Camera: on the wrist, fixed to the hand. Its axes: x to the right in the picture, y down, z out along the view.
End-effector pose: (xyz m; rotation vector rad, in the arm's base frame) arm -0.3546 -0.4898 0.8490 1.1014 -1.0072 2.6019
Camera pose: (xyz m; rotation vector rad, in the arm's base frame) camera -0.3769 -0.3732 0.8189 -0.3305 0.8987 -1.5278
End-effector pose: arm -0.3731 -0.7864 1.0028 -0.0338 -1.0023 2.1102
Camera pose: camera -0.2846 -0.7081 0.9706 0.3480 0.5691 -2.3802
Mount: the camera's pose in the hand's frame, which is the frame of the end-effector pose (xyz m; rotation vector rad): -0.0187 -0.0651 -0.1020 0.2698 -0.2581 1.5040
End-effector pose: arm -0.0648 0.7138 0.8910 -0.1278 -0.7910 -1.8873
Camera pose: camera -0.0854 0.6857 0.7736 -0.6068 -0.7432 -0.3415
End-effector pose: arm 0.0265 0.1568 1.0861 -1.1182 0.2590 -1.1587
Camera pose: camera -0.0892 0.1168 1.0833 -0.5248 0.5736 0.2881
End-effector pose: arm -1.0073 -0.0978 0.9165 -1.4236 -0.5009 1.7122
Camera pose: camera -0.8890 -0.0958 0.9480 1.1997 -0.8096 -2.5151
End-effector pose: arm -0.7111 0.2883 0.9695 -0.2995 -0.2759 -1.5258
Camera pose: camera -0.7777 0.2676 0.8689 -0.3527 -0.3288 0.0377
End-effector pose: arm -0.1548 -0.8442 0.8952 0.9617 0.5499 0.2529
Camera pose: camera -0.2286 -0.8167 0.8015 1.4993 -0.5010 1.3885
